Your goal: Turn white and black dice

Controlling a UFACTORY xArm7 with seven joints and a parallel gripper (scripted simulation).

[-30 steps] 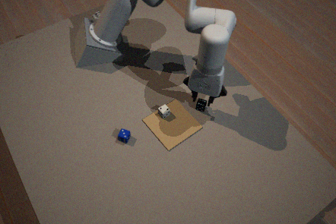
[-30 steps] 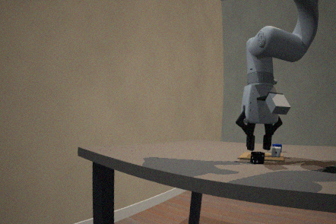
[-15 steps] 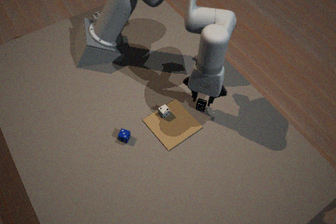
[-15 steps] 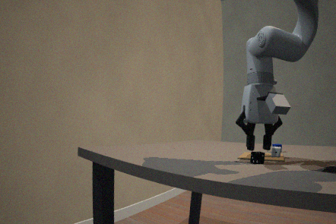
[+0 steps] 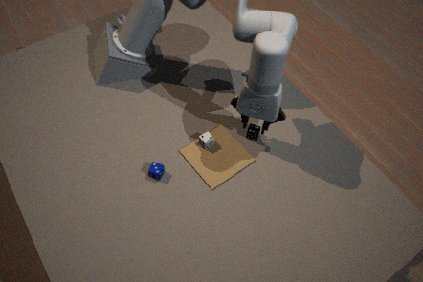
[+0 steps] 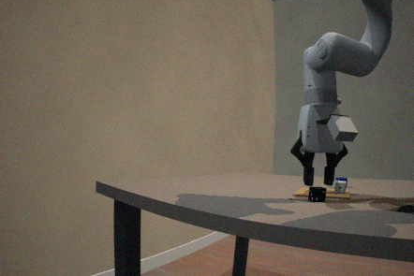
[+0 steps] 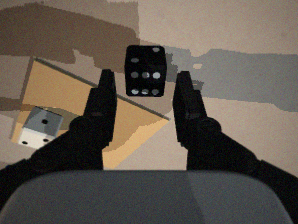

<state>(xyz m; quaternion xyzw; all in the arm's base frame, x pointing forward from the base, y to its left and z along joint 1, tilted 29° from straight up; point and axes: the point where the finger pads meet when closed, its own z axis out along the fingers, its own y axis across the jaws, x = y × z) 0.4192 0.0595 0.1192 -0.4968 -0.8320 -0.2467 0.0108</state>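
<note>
My hand is 4 cm above the black die. From my hand the other things lie so: blue die: 27 cm to the right, 6 cm behind, 4 cm below; white die: 12 cm to the right, 5 cm behind, 4 cm below; tan mat: 12 cm to the right, 5 cm below, 1 cm behind.
</note>
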